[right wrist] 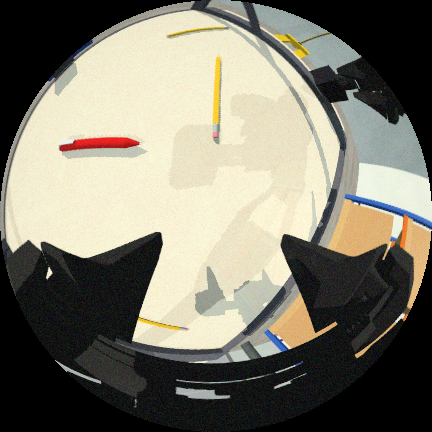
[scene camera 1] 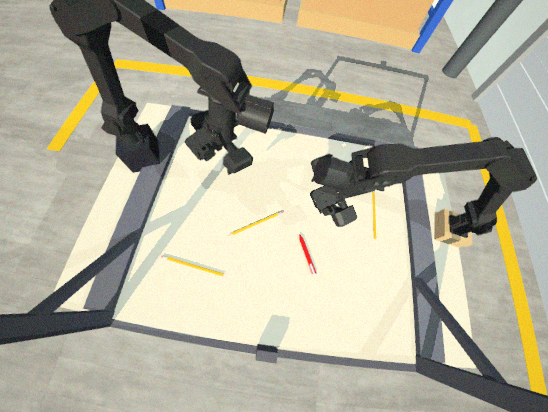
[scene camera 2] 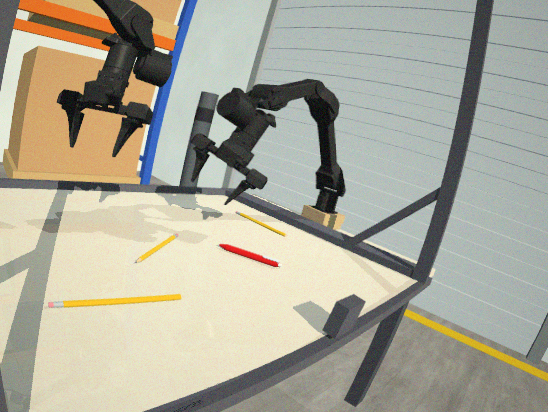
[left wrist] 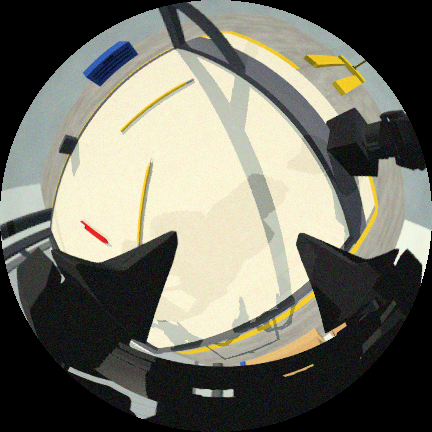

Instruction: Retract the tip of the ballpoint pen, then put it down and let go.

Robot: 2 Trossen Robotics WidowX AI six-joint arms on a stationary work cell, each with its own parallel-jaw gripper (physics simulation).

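Frame: origin at the left arm's base, x ahead, y left, z up, level; millimetres.
Seen in the pictures: left gripper, between the fingertips: [right wrist: 346, 84] [scene camera 1: 220, 162] [scene camera 2: 92, 152] [left wrist: 240, 238]; right gripper, between the fingertips: [right wrist: 224, 240] [scene camera 2: 208, 193]; left arm's base, origin of its link: [right wrist: 339, 81] [scene camera 1: 132, 138] [left wrist: 368, 140]; right arm's base, origin of its link: [scene camera 1: 458, 226] [scene camera 2: 324, 210].
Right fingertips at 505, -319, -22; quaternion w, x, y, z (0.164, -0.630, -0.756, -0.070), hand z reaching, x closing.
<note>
Pixels of each thing's top centre, then the offset from my right fingertips to it, as dx, dy, dz. Level surfaces: height alone.
- red ballpoint pen, centre of its top: [right wrist: 88, 140] [scene camera 2: 250, 250] [left wrist: 89, 232] [scene camera 1: 307, 254] -70, -146, -68
- cream table, height of its surface: dz -84
- yellow pencil, centre of its top: [right wrist: 218, 81] [scene camera 2: 158, 244] [left wrist: 139, 206] [scene camera 1: 255, 223] -194, -12, -76
- third pencil, centre of its top: [scene camera 2: 259, 221] [scene camera 1: 374, 211] +203, -74, -77
- dark block, centre of its top: [scene camera 2: 350, 300] [scene camera 1: 266, 355] [left wrist: 61, 143] -256, -355, -27
A red ballpoint pen [scene camera 1: 307, 253] [scene camera 2: 249, 255] [left wrist: 95, 232] [right wrist: 100, 143] lies flat on the cream table [scene camera 1: 210, 310] [scene camera 2: 125, 350]. Its pointed end faces the arms in scene camera 1; its pale clip end faces the near edge. A tiny tip seems to show at the point in scene camera 2, too small to be sure. My right gripper [scene camera 1: 334, 209] [scene camera 2: 210, 192] [right wrist: 224, 240] is open and empty, above the table and beyond the pen's pointed end. My left gripper [scene camera 1: 220, 154] [scene camera 2: 94, 151] [left wrist: 240, 238] is open and empty, high over the far left part in scene camera 1.
One yellow pencil [scene camera 1: 256, 223] [scene camera 2: 156, 248] [left wrist: 143, 202] [right wrist: 216, 92] lies left of the pen in scene camera 1, another pencil [scene camera 1: 195, 266] [scene camera 2: 117, 301] farther left, and a third pencil [scene camera 1: 374, 215] [scene camera 2: 261, 224] right. A dark block [scene camera 1: 267, 353] [scene camera 2: 344, 316] sits at the near edge.
</note>
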